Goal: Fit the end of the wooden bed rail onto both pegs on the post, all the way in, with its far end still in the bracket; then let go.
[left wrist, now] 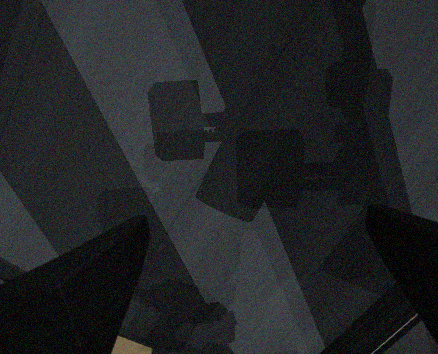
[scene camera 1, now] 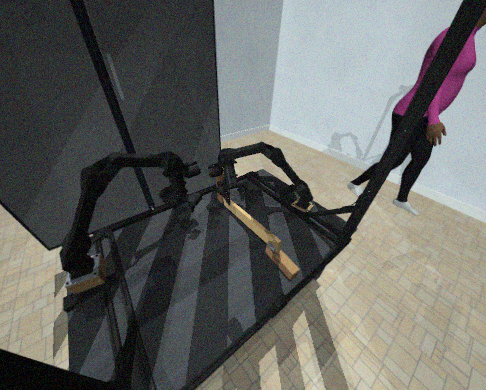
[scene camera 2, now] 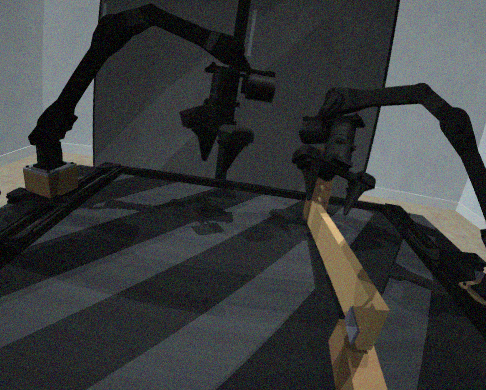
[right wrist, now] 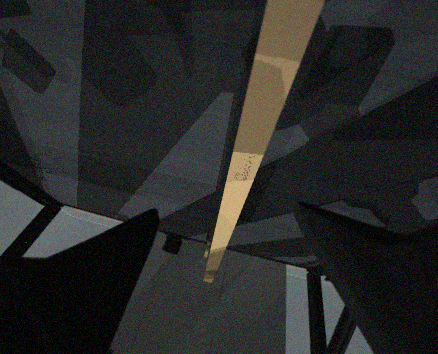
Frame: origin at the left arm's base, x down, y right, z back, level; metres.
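Seen in the pictures: left gripper, fingertip midpoint: (left wrist: 255, 220) (scene camera 1: 183, 210) (scene camera 2: 213, 166); right gripper, fingertip midpoint: (scene camera 1: 236, 203) (scene camera 2: 327, 207) (right wrist: 226, 211); left arm's base, origin of the base link: (scene camera 1: 83, 268) (scene camera 2: 50, 165); right arm's base, origin of the base link: (scene camera 1: 303, 204).
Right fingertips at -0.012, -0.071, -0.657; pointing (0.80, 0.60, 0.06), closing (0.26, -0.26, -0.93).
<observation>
Offsets run from my right fingertips to a thing's top centre, as dx, dy, dz. "spot": to the spot under its first point.
The wooden rail (scene camera 1: 250, 221) (scene camera 2: 336, 260) (right wrist: 272, 100) runs from the upright wooden post @(spot: +0.005, -0.127, +0.002) (scene camera 2: 323, 189) at the back to the grey bracket @(spot: +0.020, +0.290, -0.034) (scene camera 1: 272, 246) (scene camera 2: 351, 326) at the front. Its near end sits at the bracket. Its back end meets the post's front as far as I can see; the pegs are hidden, so how deep it sits on them cannot be told. My right gripper (scene camera 1: 224, 194) (scene camera 2: 327, 202) (right wrist: 226, 211) is open around the rail's back end, near the post. My left gripper (scene camera 2: 212, 168) (left wrist: 255, 220) is open and empty, raised to the left of the post.
A wooden block @(+0.025, +0.337, -0.050) (scene camera 1: 284, 264) (scene camera 2: 344, 355) lies under the bracket. A dark frame rail (scene camera 2: 260, 189) runs along the back edge. A dark panel (scene camera 1: 150, 75) (scene camera 2: 165, 100) stands behind. A person (scene camera 1: 452, 75) stands off to the right. Striped shadows cross the table top.
</observation>
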